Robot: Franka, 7 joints.
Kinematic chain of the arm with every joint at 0, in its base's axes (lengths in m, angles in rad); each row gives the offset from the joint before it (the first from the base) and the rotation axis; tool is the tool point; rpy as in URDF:
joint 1: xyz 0 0 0.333 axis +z
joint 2: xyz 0 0 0 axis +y
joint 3: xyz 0 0 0.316 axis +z
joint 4: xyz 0.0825 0 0 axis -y
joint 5: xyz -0.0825 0 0.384 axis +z
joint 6: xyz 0 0 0 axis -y
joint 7: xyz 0.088 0 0 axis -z
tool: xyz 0 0 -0.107 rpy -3.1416 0 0
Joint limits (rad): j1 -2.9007..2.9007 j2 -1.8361..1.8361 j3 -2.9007..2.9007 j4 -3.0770..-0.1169 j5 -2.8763..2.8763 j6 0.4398..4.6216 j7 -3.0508..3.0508
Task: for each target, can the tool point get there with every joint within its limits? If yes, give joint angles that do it. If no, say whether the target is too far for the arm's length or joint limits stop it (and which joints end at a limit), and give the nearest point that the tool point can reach.
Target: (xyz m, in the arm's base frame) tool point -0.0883 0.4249 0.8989
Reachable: yes | joints 0.5273 0.2184 1.8824 -1.0318 1.6504 3.9150 1.5656
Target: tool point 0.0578 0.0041 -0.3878
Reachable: no: joint limits stop it (at a limit: joint 2) | nearest point 0.0842 0.0060 -0.3221 | short by 0.071 m
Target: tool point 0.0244 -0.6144 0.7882
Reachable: yes | joints -1.7825 0.2018 0.4616 -1.1469 -1.2151 1.7671 0.3910
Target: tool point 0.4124 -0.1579 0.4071
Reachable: yes | joints 1.1573 -0.1233 -1.8156 -2.4279 -1.4777 3.8600 -1.1567
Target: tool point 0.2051 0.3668 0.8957
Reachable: yes | joints -0.9747 0.2340 1.9973 -1.2696 1.4278 1.2012 2.5370
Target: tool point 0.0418 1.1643 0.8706
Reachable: no: too far | nearest point 0.0279 0.7785 0.6924 | short by 0.425 m
